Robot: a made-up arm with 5 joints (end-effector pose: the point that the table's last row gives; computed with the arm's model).
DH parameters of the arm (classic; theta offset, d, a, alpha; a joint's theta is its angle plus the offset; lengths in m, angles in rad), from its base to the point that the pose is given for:
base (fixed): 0 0 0.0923 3.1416
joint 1: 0 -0.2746 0.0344 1.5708
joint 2: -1.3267 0 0.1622 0
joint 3: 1.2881 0 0.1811 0
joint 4: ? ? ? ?
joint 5: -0.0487 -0.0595 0 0
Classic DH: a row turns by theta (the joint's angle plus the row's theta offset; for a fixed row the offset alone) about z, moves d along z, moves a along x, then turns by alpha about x.
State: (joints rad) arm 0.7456 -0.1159 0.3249 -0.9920 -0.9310
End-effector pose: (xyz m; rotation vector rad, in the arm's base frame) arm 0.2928 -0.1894 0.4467 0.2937 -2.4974 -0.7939
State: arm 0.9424 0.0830 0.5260 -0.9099 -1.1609
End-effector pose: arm 0.2637 -0.2411 0.3480 0.2873 -2.1376 -1.3985
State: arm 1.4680 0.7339 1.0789 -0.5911 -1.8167
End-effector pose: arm 0.1049 -0.1522 0.1319 -0.1017 0.5048 2.9075
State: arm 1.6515 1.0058 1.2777 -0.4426 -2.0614
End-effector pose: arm 0.0844 -0.0590 0.1269 0.0812 -0.3478 2.5021
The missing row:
joint 4: -1.5321 -0.0031 0 1.5708
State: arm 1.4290 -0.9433 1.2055 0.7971 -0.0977
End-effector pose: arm 0.1084 -0.1348 0.3067 -0.3393 -0.4545 -1.5378
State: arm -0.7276 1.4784 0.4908 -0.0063 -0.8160
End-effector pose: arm 0.1752 0.0697 0.0256 -0.2805 0.2745 -0.1353
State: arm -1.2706 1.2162 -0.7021 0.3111 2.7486
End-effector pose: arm 0.2127 0.3783 0.1659 0.6109 0.7041 -2.1820
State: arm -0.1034 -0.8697 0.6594 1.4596 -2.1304
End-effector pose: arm 0.2256 0.0107 0.3942 0.3516 -0.1610 -2.0548
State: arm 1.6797 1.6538 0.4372 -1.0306 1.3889
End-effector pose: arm 0.0747 -0.1321 0.0101 -0.5118 -0.0312 -0.3321
